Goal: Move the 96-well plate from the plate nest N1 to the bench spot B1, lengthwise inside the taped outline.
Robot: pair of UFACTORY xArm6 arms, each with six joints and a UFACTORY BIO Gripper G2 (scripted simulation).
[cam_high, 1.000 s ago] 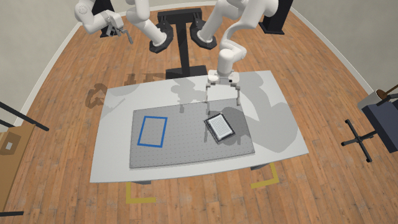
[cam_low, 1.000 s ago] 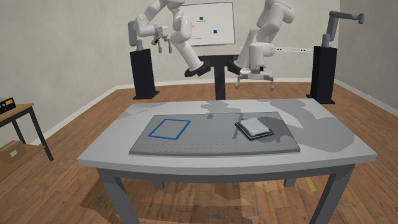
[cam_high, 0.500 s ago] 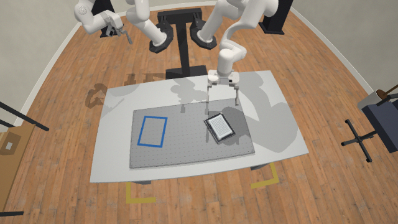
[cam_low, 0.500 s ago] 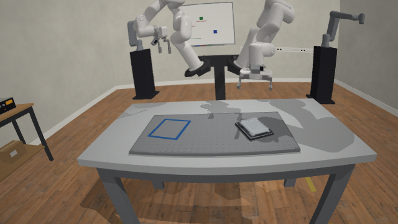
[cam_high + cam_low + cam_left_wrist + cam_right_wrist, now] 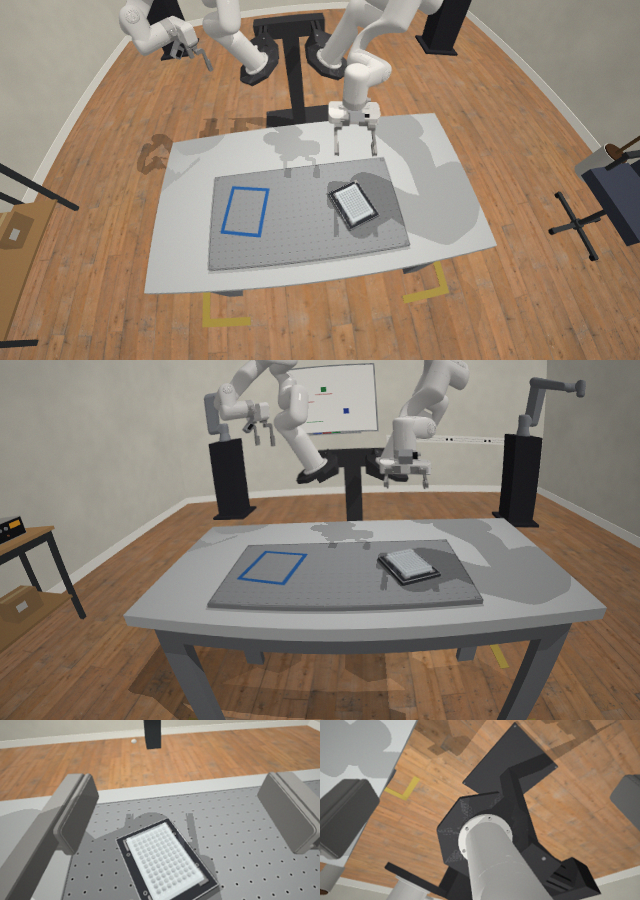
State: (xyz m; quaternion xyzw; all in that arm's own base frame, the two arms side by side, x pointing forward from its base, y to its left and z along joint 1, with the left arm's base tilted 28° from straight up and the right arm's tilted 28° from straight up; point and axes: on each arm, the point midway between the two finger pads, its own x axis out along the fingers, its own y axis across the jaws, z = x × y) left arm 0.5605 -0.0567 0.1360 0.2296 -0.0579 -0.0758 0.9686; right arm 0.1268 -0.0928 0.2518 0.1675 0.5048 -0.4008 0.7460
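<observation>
Now: the white 96-well plate 210 mm below my left hand, 80 mm ahead of it and 10 mm to the left of it. From my left hand the other things lie so: black plate nest (220 mm below, 80 mm ahead, 10 mm to the left).
</observation>
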